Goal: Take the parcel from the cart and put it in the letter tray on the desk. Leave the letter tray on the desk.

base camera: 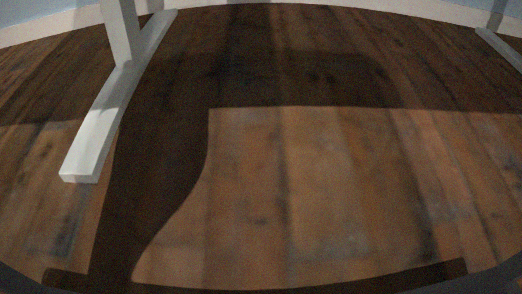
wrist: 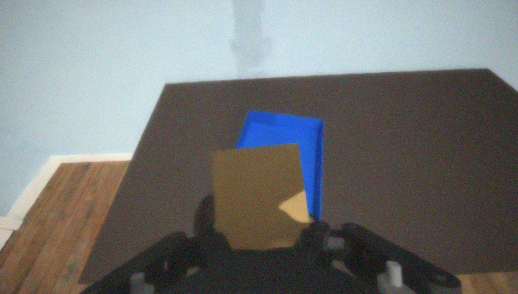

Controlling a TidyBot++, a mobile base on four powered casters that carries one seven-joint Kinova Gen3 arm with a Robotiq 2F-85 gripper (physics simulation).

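Places are measured from the arm's base along level axes (x ahead, y left, z up), in millimetres.
Pixels of known places: gripper, fingertip midpoint: (wrist: 263, 221).
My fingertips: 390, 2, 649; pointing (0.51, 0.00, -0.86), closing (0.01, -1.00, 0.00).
Behind a point stands the place of what it marks, as x, y, z.
The parcel (wrist: 257, 195) {395, 5, 706}, a tan-brown box, is between the fingers of my gripper (wrist: 263, 221) {390, 2, 649} in the wrist view. The gripper is shut on it. The blue letter tray (wrist: 320, 165) {586, -160, 376} lies on the dark desk (wrist: 410, 165) {596, -455, 324}, behind and partly hidden by the parcel; its far end and right side show. The parcel overlaps the tray's near left part in the view; how high it is above the tray I cannot tell. The cart does not show in either view.
In the base camera view a white desk leg with a long foot (base camera: 92, 140) stands at the left on the wooden floor (base camera: 320, 200) {329, -72, -396}. Another white foot (base camera: 502, 47) is at the far right. A pale blue wall (wrist: 350, 35) {1114, -381, 477} rises behind the desk.
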